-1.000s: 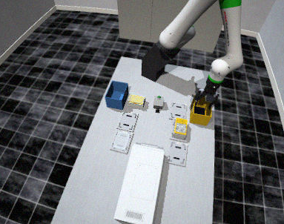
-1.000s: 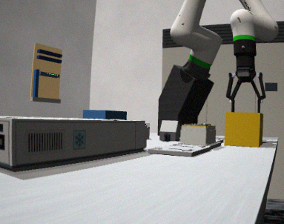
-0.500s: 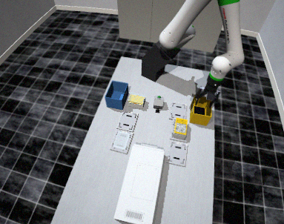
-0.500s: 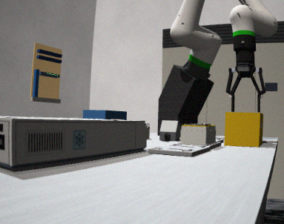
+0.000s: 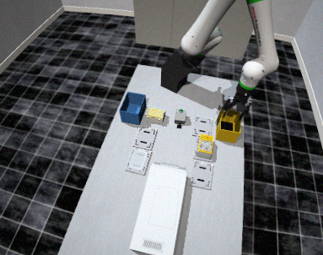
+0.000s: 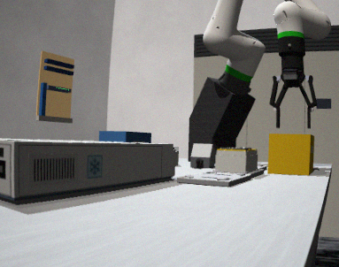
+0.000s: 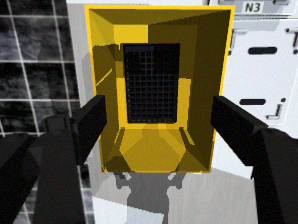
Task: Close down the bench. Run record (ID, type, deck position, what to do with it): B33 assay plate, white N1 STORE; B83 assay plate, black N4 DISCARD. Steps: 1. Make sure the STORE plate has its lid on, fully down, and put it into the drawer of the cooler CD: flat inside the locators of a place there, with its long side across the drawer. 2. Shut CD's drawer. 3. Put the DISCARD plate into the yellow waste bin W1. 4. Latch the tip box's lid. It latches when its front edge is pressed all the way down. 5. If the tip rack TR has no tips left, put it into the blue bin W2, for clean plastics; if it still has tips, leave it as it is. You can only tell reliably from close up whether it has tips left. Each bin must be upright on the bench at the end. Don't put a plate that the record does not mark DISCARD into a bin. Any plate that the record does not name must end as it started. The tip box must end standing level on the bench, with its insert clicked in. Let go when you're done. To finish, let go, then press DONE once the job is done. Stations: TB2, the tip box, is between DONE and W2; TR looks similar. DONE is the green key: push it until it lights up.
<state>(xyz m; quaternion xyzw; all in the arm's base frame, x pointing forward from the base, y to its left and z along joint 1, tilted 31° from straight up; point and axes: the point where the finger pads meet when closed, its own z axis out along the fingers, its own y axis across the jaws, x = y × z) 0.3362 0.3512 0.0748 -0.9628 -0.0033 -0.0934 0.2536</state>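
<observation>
Now: hand 30 mm past the green done key, 330 mm to the left of it and 100 mm above it. Also, from my hand: black assay plate (10 mm behind, 150 mm below); then yellow-topped tip holder (180 mm ahead, 130 mm to the right, 110 mm below); then yellow bin W1 (130 mm below).
</observation>
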